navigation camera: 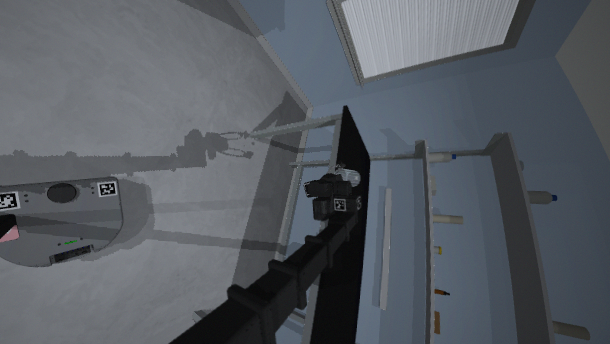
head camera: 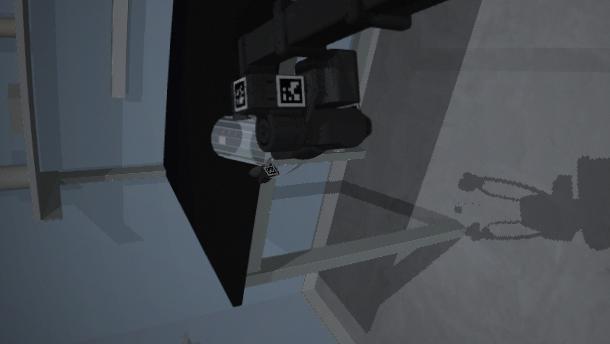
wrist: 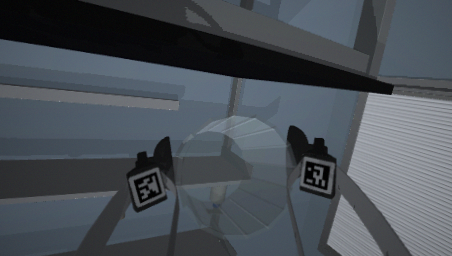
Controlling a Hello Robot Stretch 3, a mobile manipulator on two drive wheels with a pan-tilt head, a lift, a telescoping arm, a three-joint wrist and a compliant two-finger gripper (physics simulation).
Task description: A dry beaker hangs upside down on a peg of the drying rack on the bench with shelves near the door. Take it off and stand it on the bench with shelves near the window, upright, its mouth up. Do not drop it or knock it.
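Seen in the pictures: gripper, fingertip midpoint: [navigation camera: 345,176] [head camera: 248,143] [wrist: 231,149]; robot's base at its link origin: [navigation camera: 62,192].
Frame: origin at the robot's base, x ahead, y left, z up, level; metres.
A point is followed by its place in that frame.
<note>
A clear, ridged beaker [head camera: 235,140] {x -0.022, y -0.677, z 1.042 m} [navigation camera: 351,177] {x -0.018, y -0.676, z 1.042 m} [wrist: 265,175] {x 0.000, y -0.664, z 0.999 m} is between the two fingers of my gripper [head camera: 251,145] {x -0.017, y -0.719, z 1.002 m} [navigation camera: 345,175] {x -0.017, y -0.719, z 1.002 m} [wrist: 231,149] {x -0.017, y -0.719, z 1.002 m}, which is shut on its sides. The beaker shows as a round outline in the wrist view, its axis pointing away from the wrist, so it looks tilted over rather than upright. Which end is the mouth I cannot tell. It appears at the black top of the bench near the window [head camera: 205,200] {x 0.124, y -1.255, z 0.914 m} [navigation camera: 345,280] {x -0.654, y -0.911, z 0.914 m} [wrist: 125,47] {x -0.219, y -0.977, z 0.914 m}; its height over the top is unclear. One fingertip is hidden in the head view. The drying rack does not show.
The window [navigation camera: 430,35] {x 1.047, y -1.783, z 1.471 m} [wrist: 400,175] {x 1.075, y -1.730, z 1.313 m} is beside the bench end. Shelves [navigation camera: 427,200] {x -0.255, y -1.358, z 1.352 m} [wrist: 75,175] {x -0.508, y -1.295, z 1.352 m} with bottles run along the wall, and a pale bar [head camera: 119,50] {x -0.359, y -1.519, z 1.087 m} [navigation camera: 386,250] {x -0.658, y -1.363, z 1.087 m} [wrist: 100,97] {x -0.506, y -1.442, z 1.080 m} is between them and the bench top. Bench legs [head camera: 360,250] {x 0.314, y -1.099, z 0.493 m} reach the floor.
</note>
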